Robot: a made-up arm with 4 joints. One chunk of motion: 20 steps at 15 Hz.
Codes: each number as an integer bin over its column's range. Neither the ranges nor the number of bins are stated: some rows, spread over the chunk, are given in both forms.
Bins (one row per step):
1: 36 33 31 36
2: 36 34 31 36
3: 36 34 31 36
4: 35 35 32 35
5: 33 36 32 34
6: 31 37 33 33
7: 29 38 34 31
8: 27 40 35 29
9: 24 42 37 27
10: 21 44 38 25
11: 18 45 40 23
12: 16 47 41 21
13: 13 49 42 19
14: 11 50 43 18
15: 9 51 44 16
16: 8 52 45 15
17: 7 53 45 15
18: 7 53 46 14
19: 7 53 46 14
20: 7 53 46 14
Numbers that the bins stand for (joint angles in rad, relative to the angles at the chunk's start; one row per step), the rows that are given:
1: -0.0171 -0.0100 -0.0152 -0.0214
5: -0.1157 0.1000 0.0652 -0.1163
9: -0.4114 0.3200 0.4676 -0.4486
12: -0.6743 0.5033 0.7895 -0.7333
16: -0.9371 0.6867 1.1114 -1.0181
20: -0.9700 0.7233 1.1919 -1.0656
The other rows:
2: -0.0171 0.0267 -0.0152 -0.0214
3: -0.0171 0.0267 -0.0152 -0.0214
4: -0.0500 0.0633 0.0652 -0.0689
6: -0.1814 0.1367 0.1457 -0.1638
7: -0.2471 0.1733 0.2262 -0.2587
8: -0.3129 0.2467 0.3067 -0.3537
10: -0.5100 0.3933 0.5481 -0.5435
11: -0.6086 0.4300 0.7090 -0.6384
13: -0.7729 0.5767 0.8700 -0.8283
14: -0.8386 0.6133 0.9505 -0.8757
15: -0.9043 0.6500 1.0310 -0.9706
17: -0.9700 0.7233 1.1114 -1.0181
18: -0.9700 0.7233 1.1919 -1.0656
19: -0.9700 0.7233 1.1919 -1.0656

